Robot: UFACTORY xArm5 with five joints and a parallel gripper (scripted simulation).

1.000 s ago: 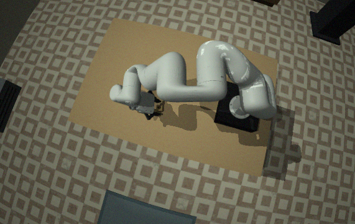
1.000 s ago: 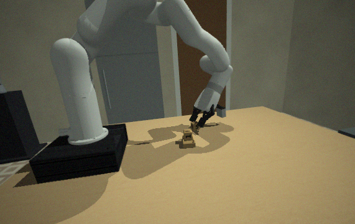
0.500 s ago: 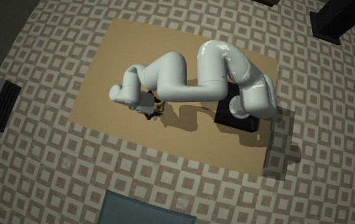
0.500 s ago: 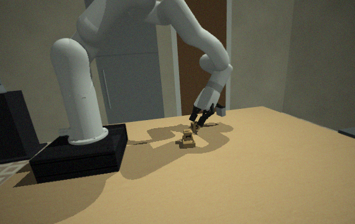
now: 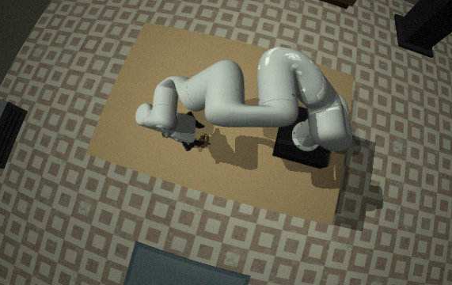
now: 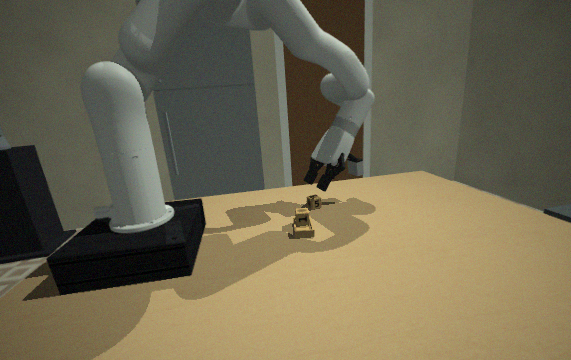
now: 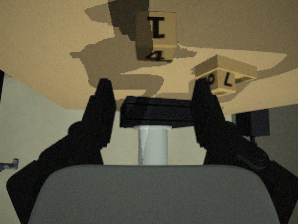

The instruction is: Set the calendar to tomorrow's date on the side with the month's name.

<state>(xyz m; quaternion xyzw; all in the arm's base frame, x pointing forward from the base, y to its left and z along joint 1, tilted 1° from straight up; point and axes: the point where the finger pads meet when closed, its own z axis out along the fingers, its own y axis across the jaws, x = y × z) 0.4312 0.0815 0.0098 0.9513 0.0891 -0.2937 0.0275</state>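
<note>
The wooden date cube is 6 cm below my hand and 1 cm behind it. Round my hand: wooden calendar tray: 12 cm to the right, 8 cm behind, 7 cm below.
</note>
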